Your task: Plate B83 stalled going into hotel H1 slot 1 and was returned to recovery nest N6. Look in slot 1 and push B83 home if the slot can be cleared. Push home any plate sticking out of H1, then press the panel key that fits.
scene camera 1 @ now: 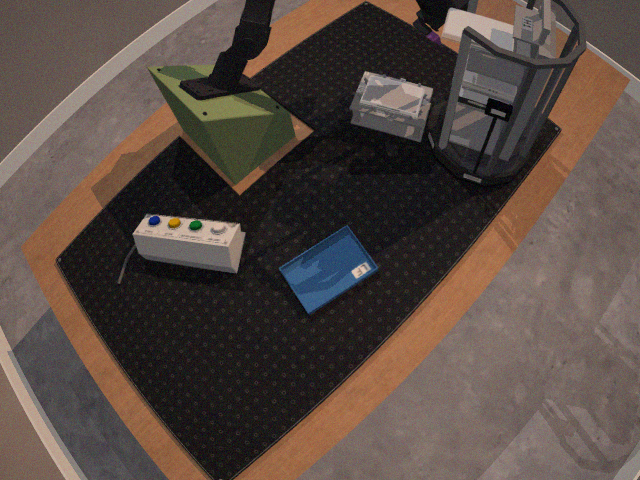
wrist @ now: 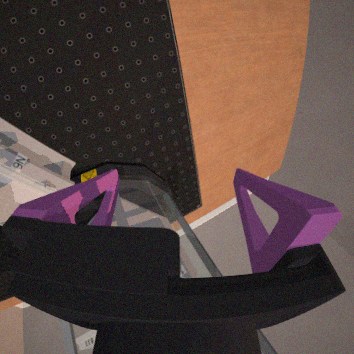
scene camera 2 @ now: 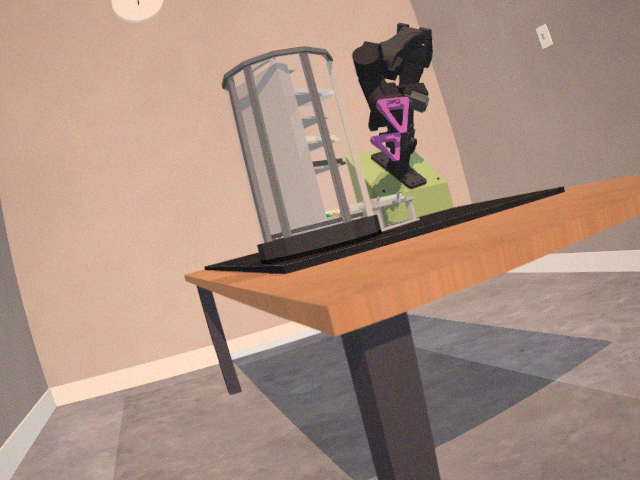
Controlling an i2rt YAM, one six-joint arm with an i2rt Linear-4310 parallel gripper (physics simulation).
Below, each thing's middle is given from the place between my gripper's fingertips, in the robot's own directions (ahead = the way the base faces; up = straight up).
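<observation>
The blue tray [scene camera 1: 319,275] is 57 cm to the right of my gripper, 10 cm ahead of it and 15 cm below it. My gripper is 17 cm short of the grey slotted rack tower [scene camera 2: 307,190], 12 cm to the left of the tower and 5 cm below it. Going by their middles, the tower is the nearest to my gripper of the things named here.
</observation>
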